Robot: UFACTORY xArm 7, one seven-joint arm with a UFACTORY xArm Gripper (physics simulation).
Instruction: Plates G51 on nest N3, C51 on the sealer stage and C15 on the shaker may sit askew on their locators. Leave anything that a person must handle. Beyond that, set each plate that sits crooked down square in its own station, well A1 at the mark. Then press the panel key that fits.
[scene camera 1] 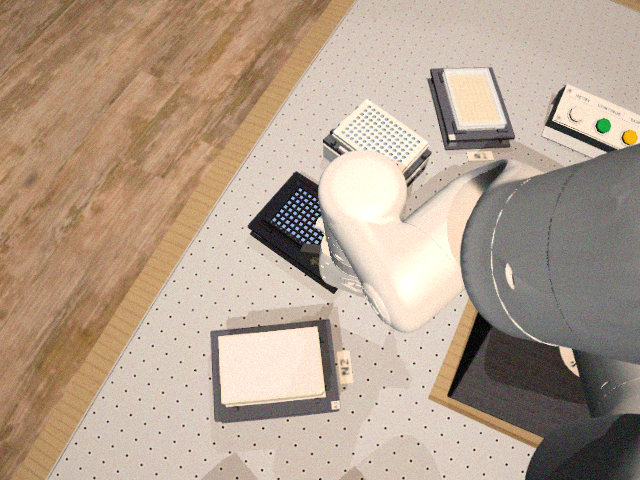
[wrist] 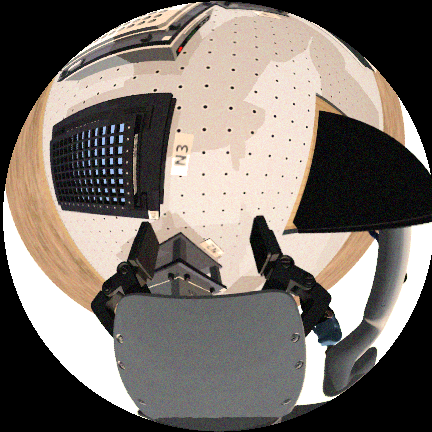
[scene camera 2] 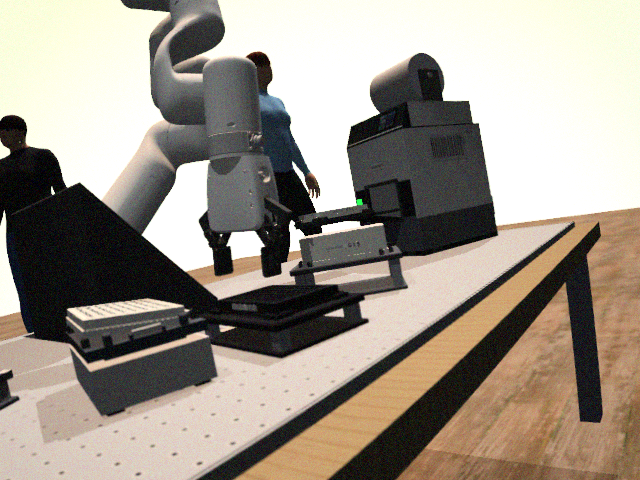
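Black plate G51 (scene camera 1: 295, 215) (scene camera 2: 284, 298) (wrist: 95, 162) rests on black nest N3 (scene camera 2: 279, 324) (wrist: 156, 160); the frames do not settle whether it is fully seated. White plate C15 (scene camera 1: 379, 131) (scene camera 2: 124, 312) sits on the shaker (scene camera 2: 149, 374) (wrist: 162, 52) and looks slightly tilted against its top in scene camera 2. The sealer stage (scene camera 2: 333, 214) sticks out of the sealer; plate C51 cannot be made out. My gripper (scene camera 2: 247, 260) (wrist: 201, 230) is open and empty, above and beside N3 on its label side. The arm hides part of G51 in scene camera 1. The key panel (scene camera 1: 584, 126) has white, green and amber keys.
A pale plate (scene camera 1: 271, 364) (scene camera 2: 343, 245) marked G15 sits on nest N2 (scene camera 1: 273, 413). Another plate (scene camera 1: 474, 98) sits on nest N1 (scene camera 1: 478, 140). The sealer (scene camera 2: 423, 175) shows a green light. A black slanted panel (scene camera 2: 103, 258) (wrist: 360, 175) stands nearby. Two people stand behind the table.
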